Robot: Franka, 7 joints.
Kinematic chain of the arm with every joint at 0, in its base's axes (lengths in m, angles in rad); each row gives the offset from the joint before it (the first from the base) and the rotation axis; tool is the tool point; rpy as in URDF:
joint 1: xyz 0 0 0.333 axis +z
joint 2: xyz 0 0 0 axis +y
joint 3: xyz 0 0 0.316 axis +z
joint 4: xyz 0.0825 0 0 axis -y
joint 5: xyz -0.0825 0 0.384 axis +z
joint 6: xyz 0 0 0 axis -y
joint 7: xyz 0.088 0 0 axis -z
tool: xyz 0 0 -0.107 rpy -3.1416 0 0
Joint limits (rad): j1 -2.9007..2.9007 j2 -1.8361..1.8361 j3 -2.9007..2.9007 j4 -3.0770..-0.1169 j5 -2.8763..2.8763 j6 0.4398..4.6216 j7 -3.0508..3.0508
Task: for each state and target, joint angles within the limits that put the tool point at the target. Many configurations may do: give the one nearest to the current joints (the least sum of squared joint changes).
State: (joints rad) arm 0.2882 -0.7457 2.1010 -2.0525 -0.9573 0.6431 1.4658
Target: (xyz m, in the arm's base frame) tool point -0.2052 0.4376 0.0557
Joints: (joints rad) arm -0.1861 -1.4151 2.4851 -1.7997 -1.0460 1.1155 1.4658
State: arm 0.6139 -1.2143 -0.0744 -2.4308 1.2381 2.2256 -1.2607
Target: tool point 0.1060 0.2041 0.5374
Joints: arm 0.7804 -1.3514 0.0705 -2.9248 1.1798 2.0277 -1.2607
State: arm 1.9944 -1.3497 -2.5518 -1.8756 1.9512 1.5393 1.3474
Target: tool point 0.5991 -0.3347 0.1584
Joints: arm 1.9548 -1.1792 -2.4521 -1.6074 2.0074 1.5403 1.3474
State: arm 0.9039 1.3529 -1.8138 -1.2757 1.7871 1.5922 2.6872
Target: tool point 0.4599 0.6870 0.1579
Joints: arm 1.3390 1.7486 -1.6482 -0.6110 1.9704 1.9842 2.6872
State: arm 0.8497 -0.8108 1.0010 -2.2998 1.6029 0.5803 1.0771
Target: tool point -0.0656 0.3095 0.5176
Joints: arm 0.5325 -0.6858 0.6229 -2.5422 1.5007 0.5362 1.0771
